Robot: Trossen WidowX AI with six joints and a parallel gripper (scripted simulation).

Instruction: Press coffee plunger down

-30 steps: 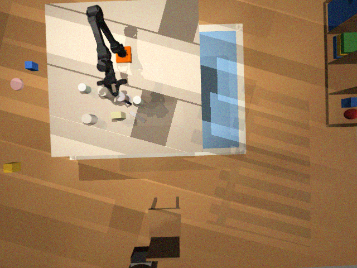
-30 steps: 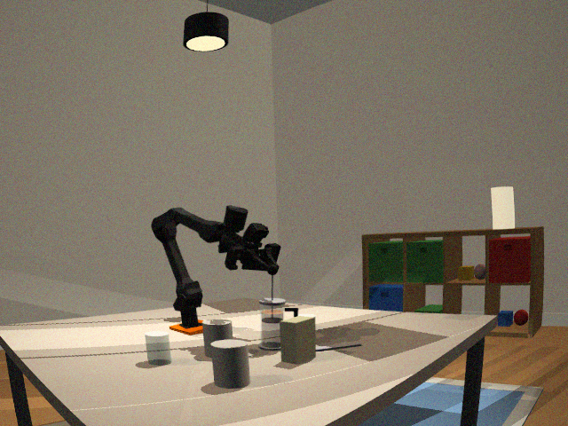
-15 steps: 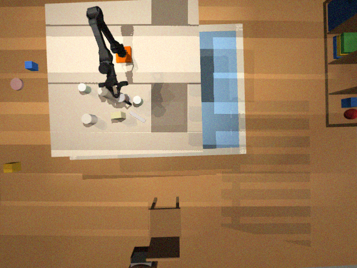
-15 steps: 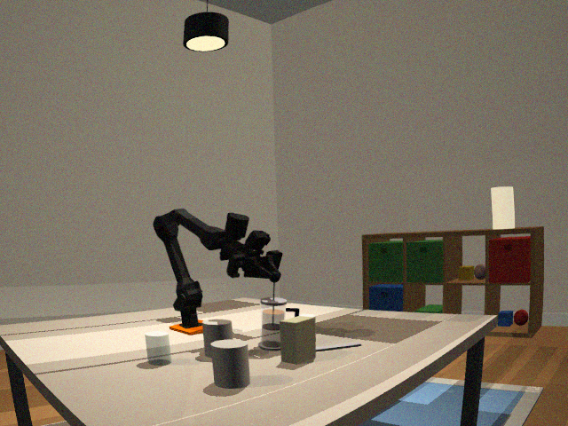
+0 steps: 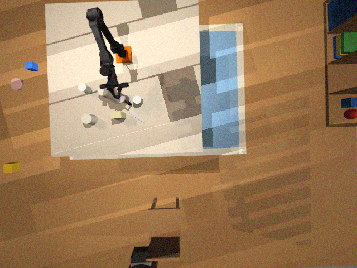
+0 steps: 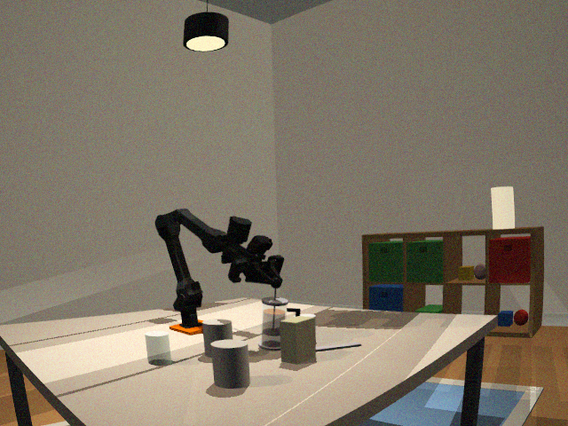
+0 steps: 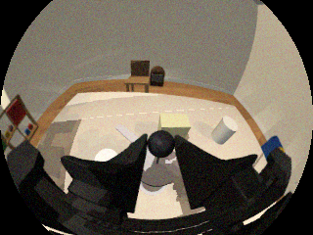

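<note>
Now: gripper tip 100 mm above the glass coffee press, 10 mm to the right of it and 10 mm past it. The rest, counted from my gripper tip: flat grey strip: 190 mm below, 110 mm to the left, 100 mm ahead.
</note>
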